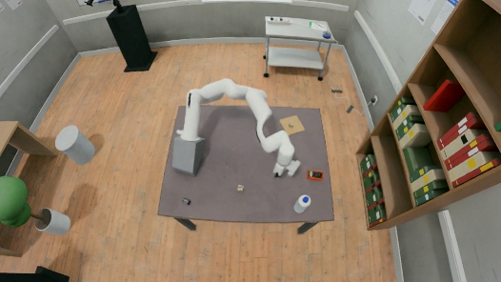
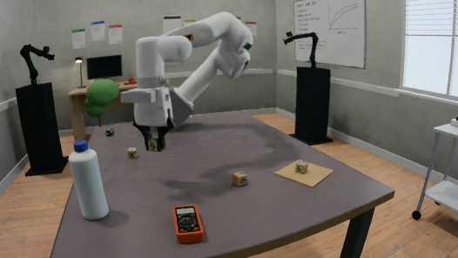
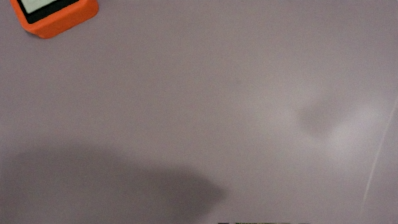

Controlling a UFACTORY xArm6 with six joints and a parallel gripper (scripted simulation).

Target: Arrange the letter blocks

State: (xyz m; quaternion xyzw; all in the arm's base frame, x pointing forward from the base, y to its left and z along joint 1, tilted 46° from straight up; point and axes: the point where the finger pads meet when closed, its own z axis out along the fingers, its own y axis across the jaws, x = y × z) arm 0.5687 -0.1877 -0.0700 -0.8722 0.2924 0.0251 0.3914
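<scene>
Now: the tan mat 43 cm to the left of my hand, 12 cm below it and 10 cm ahead of it. The rest, counted from my hand: black object: 57 cm behind, 19 cm to the right, 11 cm below; white bottle: 18 cm to the right, 14 cm ahead, 3 cm below.
</scene>
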